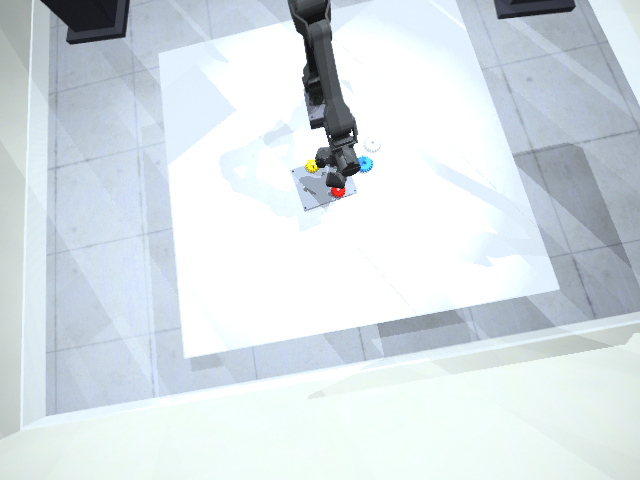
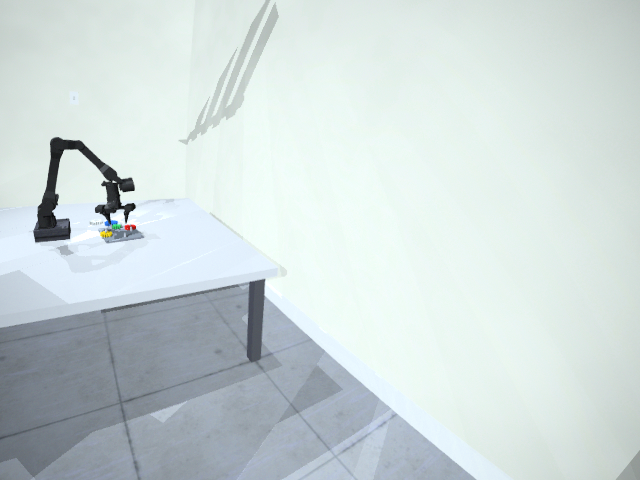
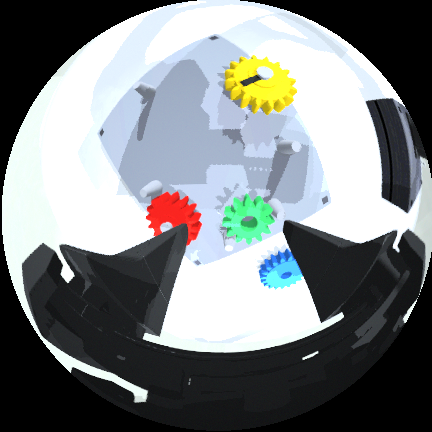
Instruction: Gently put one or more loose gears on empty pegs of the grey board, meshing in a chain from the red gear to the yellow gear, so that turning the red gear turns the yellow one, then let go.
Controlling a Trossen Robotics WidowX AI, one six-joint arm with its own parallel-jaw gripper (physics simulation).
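Pixels of known places: gripper, fingertip midpoint: (image 1: 340, 174) (image 2: 118, 224) (image 3: 236, 227); arm's base at its link origin: (image 1: 317, 97) (image 2: 47, 226).
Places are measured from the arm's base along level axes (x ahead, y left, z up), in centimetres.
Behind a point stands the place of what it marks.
The grey board (image 1: 316, 200) @[z -4.8, x 38.9, y -2.5 cm] (image 3: 175, 135) @[z -4.8, x 33.0, y -1.2 cm] carries the red gear (image 1: 338, 191) @[z -3.1, x 36.7, y 5.8 cm] (image 2: 130, 227) (image 3: 175, 216) @[z -3.3, x 35.0, y 5.2 cm] and the yellow gear (image 1: 311, 165) @[z -3.0, x 25.8, y -3.6 cm] (image 2: 105, 234) @[z -3.5, x 25.3, y -5.4 cm] (image 3: 267, 92) @[z -3.3, x 25.5, y -1.8 cm], each on a peg. The green gear (image 2: 117, 226) @[z -3.2, x 30.0, y 5.3 cm] (image 3: 257, 229) @[z -3.1, x 28.8, y 7.9 cm] is over the board beside the red one, a gap between them. No peg shows through its hole; one peg (image 3: 275, 208) @[z -3.2, x 27.1, y 6.5 cm] stands at its edge, another (image 3: 228, 246) @[z -2.7, x 31.4, y 8.7 cm] below it. What it rests on is unclear. My gripper (image 2: 118, 222) @[z -2.7, x 30.3, y 7.1 cm] (image 3: 236, 227) @[z -2.7, x 30.3, y 7.1 cm] is open, its fingertips on either side of the green gear, holding nothing. The blue gear (image 1: 365, 164) @[z -3.8, x 27.1, y 16.4 cm] (image 2: 111, 223) @[z -3.9, x 26.5, y 13.1 cm] (image 3: 277, 275) @[z -3.9, x 27.1, y 15.8 cm] lies off the board.
A white gear (image 1: 372, 143) @[z -5.3, x 17.6, y 19.9 cm] (image 2: 96, 223) @[z -4.8, x 18.6, y 17.1 cm] lies on the white table beyond the blue gear. Bare pegs stand on the board near the red gear (image 3: 151, 189) @[z -3.3, x 36.1, y 2.3 cm], at the far left corner (image 3: 145, 90) @[z -3.7, x 33.9, y -6.2 cm] and at the right (image 3: 290, 146) @[z -2.8, x 25.4, y 2.3 cm]. The arm's base (image 2: 52, 230) @[z -0.8, x 3.0, y -4.4 cm] stands behind the board.
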